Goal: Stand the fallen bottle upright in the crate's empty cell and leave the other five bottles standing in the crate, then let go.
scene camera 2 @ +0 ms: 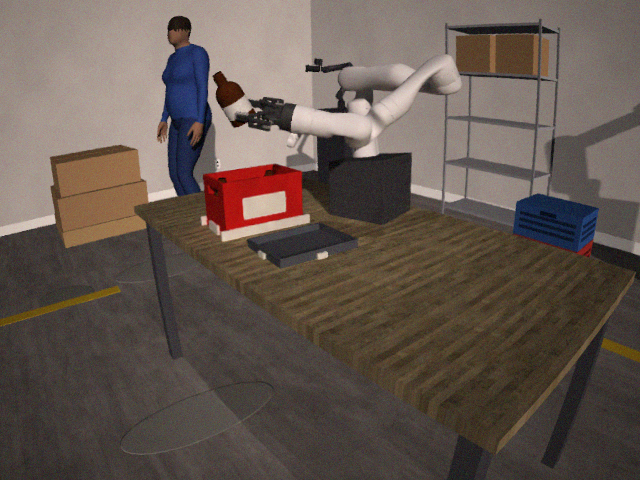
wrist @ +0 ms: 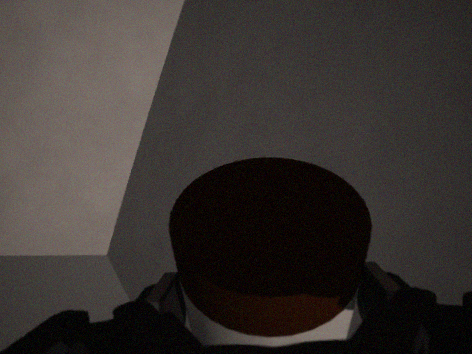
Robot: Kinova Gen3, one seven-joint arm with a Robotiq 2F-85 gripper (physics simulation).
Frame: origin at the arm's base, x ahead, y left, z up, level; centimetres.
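Seen in the pictures: gripper, between the fingertips: (scene camera 2: 240,108) (wrist: 270,290); arm's base, origin of its link: (scene camera 2: 365,155).
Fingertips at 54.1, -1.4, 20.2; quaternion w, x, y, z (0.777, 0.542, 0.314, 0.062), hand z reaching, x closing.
Observation:
Pixels of each thing's top centre, then the offset from my fingertips to it, as dx, dy, dz. "pt": a spot on its surface instead. Level surfaces: height alone.
- red crate, centre of its top: (scene camera 2: 251,172) -15.1, -15.4, -22.2
- shallow dark tray, a spot on its surface: (scene camera 2: 310,242) pt -13.0, +12.7, -39.2
- wooden table, height of its surface: dz -39.7
A brown bottle (scene camera 2: 227,94) (wrist: 270,225) with a white label is held in the air, tilted, its neck pointing up and to the left in the scene view; its base faces the wrist view. My gripper (scene camera 2: 246,112) (wrist: 270,290) is shut on this bottle around the label, high above the crate. The red crate (scene camera 2: 293,198) stands upright at the table's far left end, with a pale panel on its side. Dark bottle tops (scene camera 2: 222,179) (scene camera 2: 270,172) show at its rim. The other bottles and the empty cell are hidden by the crate's walls.
White strips (scene camera 2: 266,227) edge the crate's foot. A shallow dark tray (scene camera 2: 310,242) lies beside it on the wooden table (scene camera 2: 413,289). A dark box-shaped block (scene camera 2: 369,188) stands by the arm's base. A person in blue (scene camera 2: 186,77) stands behind the table, beyond the bottle.

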